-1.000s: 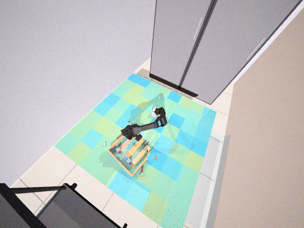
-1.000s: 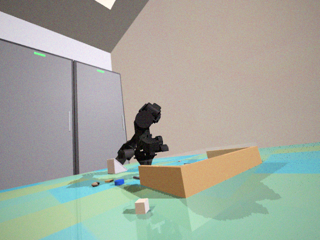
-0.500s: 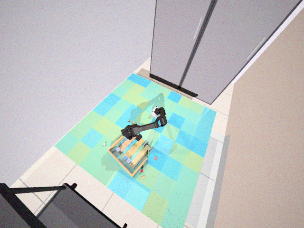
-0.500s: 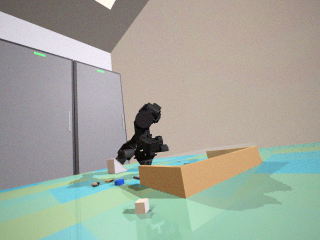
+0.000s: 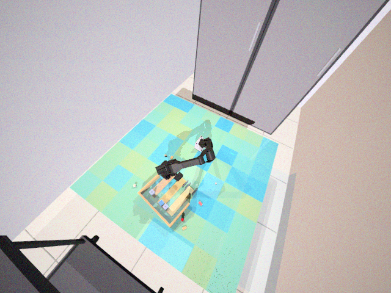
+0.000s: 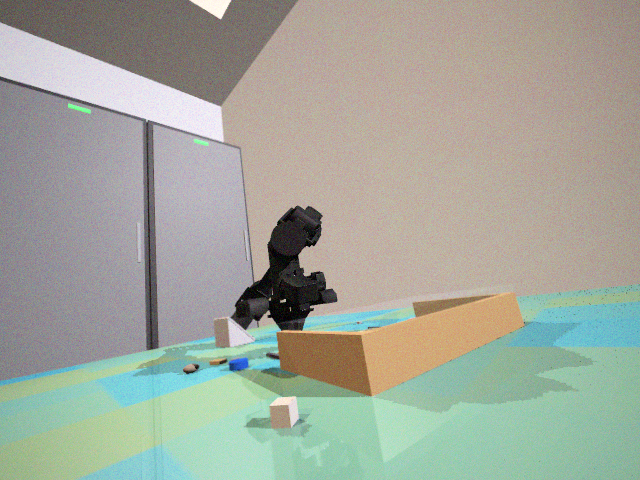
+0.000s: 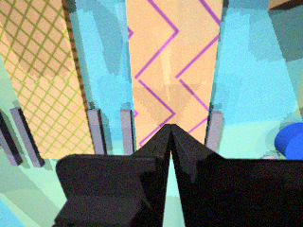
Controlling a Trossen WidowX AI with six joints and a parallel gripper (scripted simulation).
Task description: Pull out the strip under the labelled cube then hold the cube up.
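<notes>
The blue disc lies 100 mm to the right of my gripper tip and 30 mm behind it.
</notes>
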